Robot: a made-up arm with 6 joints.
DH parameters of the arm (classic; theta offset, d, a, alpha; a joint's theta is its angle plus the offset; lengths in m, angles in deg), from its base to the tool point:
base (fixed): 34.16 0 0.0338 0
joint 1: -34.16 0.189 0.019 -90
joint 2: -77.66 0 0.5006 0
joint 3: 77.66 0.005 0.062 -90
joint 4: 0 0.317 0.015 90
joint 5: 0 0.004 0.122 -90
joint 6: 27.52 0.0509 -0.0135 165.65
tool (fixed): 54.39 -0.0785 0 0
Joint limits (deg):
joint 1: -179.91..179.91
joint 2: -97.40..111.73
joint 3: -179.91..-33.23
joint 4: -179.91..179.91
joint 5: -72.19..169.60
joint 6: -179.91..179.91
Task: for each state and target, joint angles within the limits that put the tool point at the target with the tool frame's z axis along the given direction. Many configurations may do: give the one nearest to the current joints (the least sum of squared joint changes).
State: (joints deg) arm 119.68 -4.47 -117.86 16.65 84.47 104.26
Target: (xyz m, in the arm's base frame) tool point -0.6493 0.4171 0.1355 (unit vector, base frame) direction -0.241 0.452 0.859
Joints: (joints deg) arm 146.98 43.86 -87.55 4.10 61.65 109.54
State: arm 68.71 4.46 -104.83 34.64 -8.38 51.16
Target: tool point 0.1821 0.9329 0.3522 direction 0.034 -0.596 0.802
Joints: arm 81.43 47.17 -108.82 22.74 12.27 50.21
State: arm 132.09 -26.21 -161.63 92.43 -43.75 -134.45
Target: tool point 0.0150 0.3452 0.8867 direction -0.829 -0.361 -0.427
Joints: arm 122.65 3.78 -124.66 71.22 -72.12 -148.92
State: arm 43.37 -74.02 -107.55 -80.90 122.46 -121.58
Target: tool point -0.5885 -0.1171 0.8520 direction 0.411 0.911 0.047
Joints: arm 1.99 -69.60 -122.57 -115.85 101.63 -115.84
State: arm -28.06 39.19 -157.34 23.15 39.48 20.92
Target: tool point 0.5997 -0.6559 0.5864 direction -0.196 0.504 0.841
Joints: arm -50.12 43.73 -146.62 -0.66 60.61 21.63
